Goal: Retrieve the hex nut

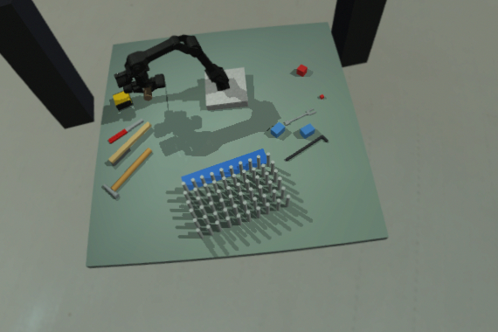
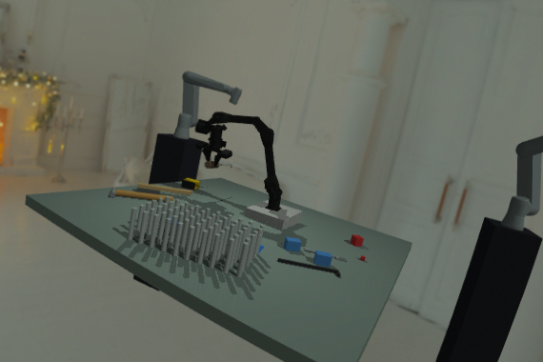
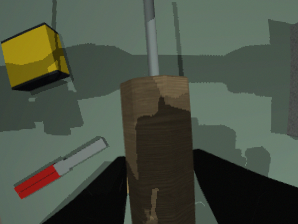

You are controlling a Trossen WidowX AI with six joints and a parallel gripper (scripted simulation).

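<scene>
My gripper tip is 400 mm short of the blue taped strip, 270 mm to the right of it and 180 mm above it. The rest, counted from my gripper tip: yellow block 170 mm to the right, 160 mm below, 120 mm behind; red-handled screwdriver 180 mm below, 160 mm to the right, 60 mm ahead; hex nut 550 mm ahead, 370 mm to the left, 180 mm below.
</scene>
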